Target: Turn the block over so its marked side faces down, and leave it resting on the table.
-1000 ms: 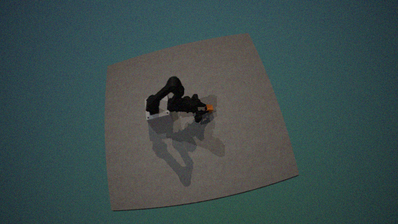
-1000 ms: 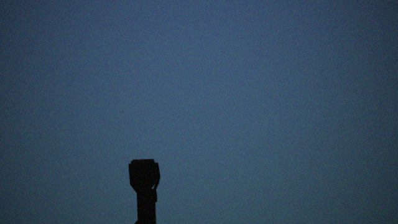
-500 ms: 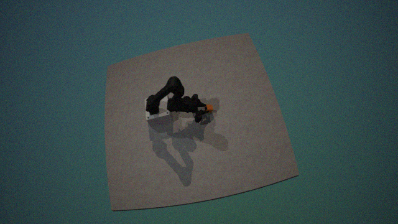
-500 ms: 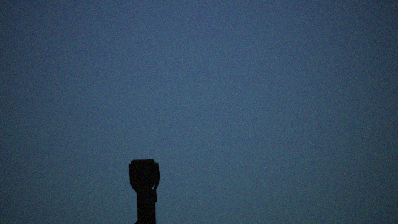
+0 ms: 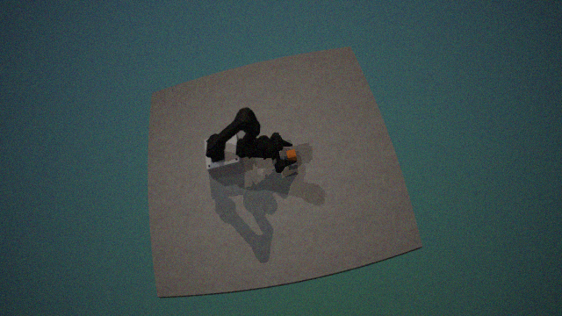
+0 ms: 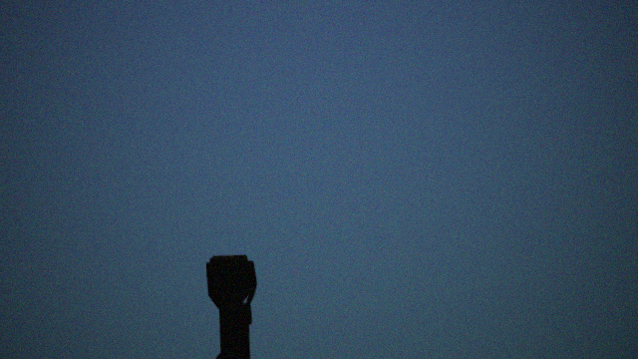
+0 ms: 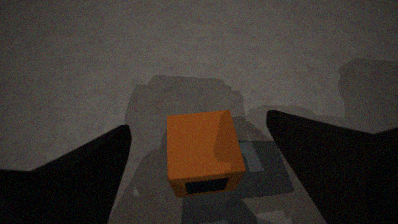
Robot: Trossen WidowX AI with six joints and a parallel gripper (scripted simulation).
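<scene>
My gripper tip is now 2 cm past the block and 2 cm above it.
</scene>
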